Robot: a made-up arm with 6 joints. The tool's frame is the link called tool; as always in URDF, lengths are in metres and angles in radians. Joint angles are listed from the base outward. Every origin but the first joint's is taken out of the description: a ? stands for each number. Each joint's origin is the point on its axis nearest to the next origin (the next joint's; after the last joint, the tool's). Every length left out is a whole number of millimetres.
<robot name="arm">
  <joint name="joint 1" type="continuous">
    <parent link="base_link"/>
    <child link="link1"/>
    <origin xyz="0 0 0.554" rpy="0 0 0"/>
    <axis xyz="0 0 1"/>
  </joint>
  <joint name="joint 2" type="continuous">
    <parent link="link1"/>
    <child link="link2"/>
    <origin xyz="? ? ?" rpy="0 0 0"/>
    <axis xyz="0 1 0"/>
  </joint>
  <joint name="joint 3" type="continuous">
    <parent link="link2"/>
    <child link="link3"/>
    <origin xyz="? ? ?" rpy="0 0 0"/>
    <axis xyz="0 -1 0"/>
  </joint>
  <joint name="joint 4" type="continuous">
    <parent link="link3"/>
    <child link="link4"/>
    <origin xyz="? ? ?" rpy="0 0 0"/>
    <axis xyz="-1 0 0"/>
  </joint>
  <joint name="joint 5" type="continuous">
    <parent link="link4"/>
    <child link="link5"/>
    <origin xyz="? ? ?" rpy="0 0 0"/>
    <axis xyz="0 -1 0"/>
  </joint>
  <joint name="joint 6" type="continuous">
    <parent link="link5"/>
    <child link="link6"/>
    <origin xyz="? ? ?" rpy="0 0 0"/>
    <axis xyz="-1 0 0"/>
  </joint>
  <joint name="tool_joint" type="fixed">
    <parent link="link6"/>
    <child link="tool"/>
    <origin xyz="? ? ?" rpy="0 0 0"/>
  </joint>
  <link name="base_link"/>
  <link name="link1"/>
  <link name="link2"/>
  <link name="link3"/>
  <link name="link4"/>
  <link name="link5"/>
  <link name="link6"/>
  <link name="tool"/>
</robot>
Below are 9 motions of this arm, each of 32 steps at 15 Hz.
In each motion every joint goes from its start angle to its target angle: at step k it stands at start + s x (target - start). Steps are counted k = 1, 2, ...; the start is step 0. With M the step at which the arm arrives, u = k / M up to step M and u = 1 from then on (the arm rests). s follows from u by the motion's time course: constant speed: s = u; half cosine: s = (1 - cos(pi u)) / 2; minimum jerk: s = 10 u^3 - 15 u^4 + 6 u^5.
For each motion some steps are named. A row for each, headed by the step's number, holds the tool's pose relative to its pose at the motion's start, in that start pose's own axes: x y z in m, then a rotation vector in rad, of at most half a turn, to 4 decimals.
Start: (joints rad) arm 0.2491 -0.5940 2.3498 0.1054 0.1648 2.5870
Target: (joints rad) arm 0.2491 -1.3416 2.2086 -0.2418 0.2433 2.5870
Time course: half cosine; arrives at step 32
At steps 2, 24, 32:
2: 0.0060 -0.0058 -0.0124 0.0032 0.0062 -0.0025
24: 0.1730 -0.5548 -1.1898 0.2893 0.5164 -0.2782
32: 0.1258 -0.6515 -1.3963 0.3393 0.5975 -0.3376

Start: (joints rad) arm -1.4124 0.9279 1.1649 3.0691 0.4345 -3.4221
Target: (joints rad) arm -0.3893 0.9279 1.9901 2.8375 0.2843 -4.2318
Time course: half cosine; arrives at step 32
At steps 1, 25, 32:
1: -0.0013 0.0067 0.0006 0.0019 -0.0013 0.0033
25: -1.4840 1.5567 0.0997 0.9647 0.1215 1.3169
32: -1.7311 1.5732 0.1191 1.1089 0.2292 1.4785

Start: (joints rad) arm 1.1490 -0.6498 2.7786 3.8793 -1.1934 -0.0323
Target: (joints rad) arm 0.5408 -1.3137 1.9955 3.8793 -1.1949 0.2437
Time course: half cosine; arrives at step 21
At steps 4, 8, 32:
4: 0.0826 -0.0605 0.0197 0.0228 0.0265 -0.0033
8: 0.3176 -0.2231 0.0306 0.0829 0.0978 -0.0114
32: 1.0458 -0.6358 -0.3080 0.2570 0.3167 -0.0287

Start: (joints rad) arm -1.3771 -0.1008 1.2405 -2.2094 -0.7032 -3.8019
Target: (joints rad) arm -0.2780 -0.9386 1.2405 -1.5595 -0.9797 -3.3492
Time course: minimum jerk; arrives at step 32
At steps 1, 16, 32:
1: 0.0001 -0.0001 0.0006 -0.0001 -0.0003 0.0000
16: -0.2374 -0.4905 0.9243 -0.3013 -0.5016 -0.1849
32: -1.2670 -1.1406 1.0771 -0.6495 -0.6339 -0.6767

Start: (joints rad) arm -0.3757 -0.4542 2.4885 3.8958 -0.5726 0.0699
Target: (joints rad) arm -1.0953 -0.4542 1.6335 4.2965 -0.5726 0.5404
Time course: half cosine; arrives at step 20
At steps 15, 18, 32:
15: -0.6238 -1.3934 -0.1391 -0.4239 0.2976 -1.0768
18: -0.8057 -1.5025 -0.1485 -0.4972 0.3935 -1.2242
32: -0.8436 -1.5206 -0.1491 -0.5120 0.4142 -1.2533

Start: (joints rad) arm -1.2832 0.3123 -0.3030 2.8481 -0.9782 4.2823
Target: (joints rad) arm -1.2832 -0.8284 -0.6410 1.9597 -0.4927 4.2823
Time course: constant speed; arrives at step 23
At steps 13, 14, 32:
13: -0.2733 -0.6558 0.2926 0.5030 0.1373 -0.2000
14: -0.3070 -0.6961 0.3083 0.5488 0.1375 -0.2073
32: -0.6549 -0.9821 0.4084 0.9800 0.0635 -0.2147

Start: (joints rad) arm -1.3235 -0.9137 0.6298 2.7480 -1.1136 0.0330
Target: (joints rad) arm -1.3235 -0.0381 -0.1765 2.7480 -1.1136 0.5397
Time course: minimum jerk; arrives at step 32
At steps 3, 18, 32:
3: -0.0129 0.0074 0.0174 -0.0077 -0.0111 0.0016
18: -1.5303 0.6794 0.7515 -0.6432 -0.9857 -0.0076
32: -2.4931 0.9836 0.3999 -0.9705 -1.6258 -0.1714

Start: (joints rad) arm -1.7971 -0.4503 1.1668 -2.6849 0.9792 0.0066
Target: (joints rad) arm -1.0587 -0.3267 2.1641 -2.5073 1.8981 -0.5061
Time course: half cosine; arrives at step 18
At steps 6, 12, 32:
6: -0.1574 0.2142 -0.0221 0.3031 -0.0529 -0.0625
12: -0.3521 0.6955 0.2387 0.9535 -0.2698 -0.2223
32: -0.3839 0.8819 0.5031 1.2829 -0.4447 -0.3246

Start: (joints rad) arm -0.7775 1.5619 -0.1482 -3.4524 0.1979 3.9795
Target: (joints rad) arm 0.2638 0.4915 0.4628 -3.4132 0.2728 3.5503
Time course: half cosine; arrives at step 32
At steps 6, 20, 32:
6: -0.1497 0.0207 0.2059 -0.0604 -0.1024 -0.0827
20: -1.5585 1.3243 0.8986 -0.5612 -0.9852 -0.2250
32: -2.2635 2.1428 0.3387 -0.8039 -1.4285 0.0455

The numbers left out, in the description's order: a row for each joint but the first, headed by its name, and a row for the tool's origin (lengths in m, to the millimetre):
joint 2: 0.15 0 0
joint 3: 0 0 1.011
joint 4: 1.304 0 0.179
joint 5: 0 0 0
joint 6: 0.259 0 0
tool: 0 0 0

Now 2 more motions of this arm.
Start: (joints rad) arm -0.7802 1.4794 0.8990 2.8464 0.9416 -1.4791
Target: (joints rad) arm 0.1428 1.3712 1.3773 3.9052 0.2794 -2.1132
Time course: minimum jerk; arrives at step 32
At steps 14, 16, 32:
14: -0.1444 -0.0013 0.8749 -0.3983 0.1611 -0.4406
16: -0.2083 0.0722 1.1517 -0.5180 0.1463 -0.5925
32: -0.5929 0.8130 2.1983 -1.0054 -0.2323 -1.2068

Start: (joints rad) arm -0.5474 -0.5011 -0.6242 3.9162 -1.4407 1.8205
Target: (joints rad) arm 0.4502 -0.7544 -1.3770 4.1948 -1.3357 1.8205
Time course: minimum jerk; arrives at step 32
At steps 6, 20, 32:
6: 0.0038 0.0275 -0.0632 0.0483 0.0231 0.0178
20: -0.1801 0.6325 -0.7536 0.6341 0.4464 0.3623
32: -0.4005 0.9048 -0.8980 0.8145 0.6609 0.5563

